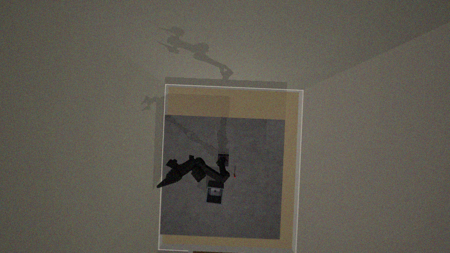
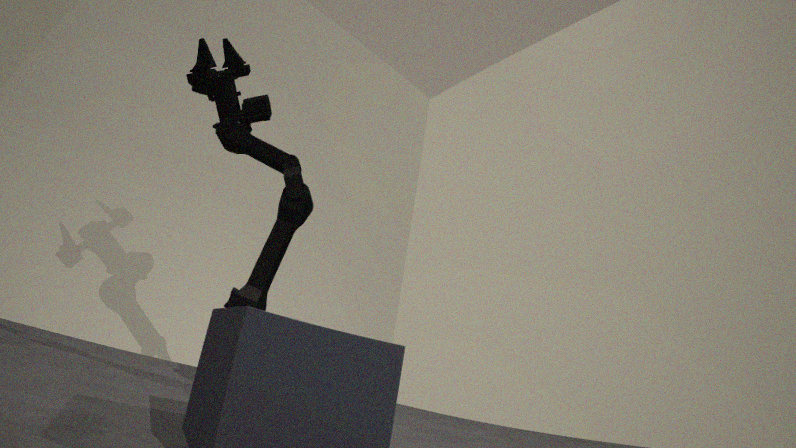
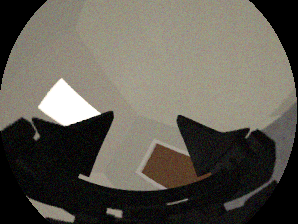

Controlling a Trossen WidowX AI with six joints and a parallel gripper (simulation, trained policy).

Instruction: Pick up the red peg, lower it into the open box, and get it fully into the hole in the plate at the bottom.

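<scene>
My gripper tip is 270 mm short of the red peg, 400 mm to the right of it and 680 mm above it. Round my gripper tip: pale plate 400 mm ahead, 180 mm to the left, 680 mm below.
</scene>
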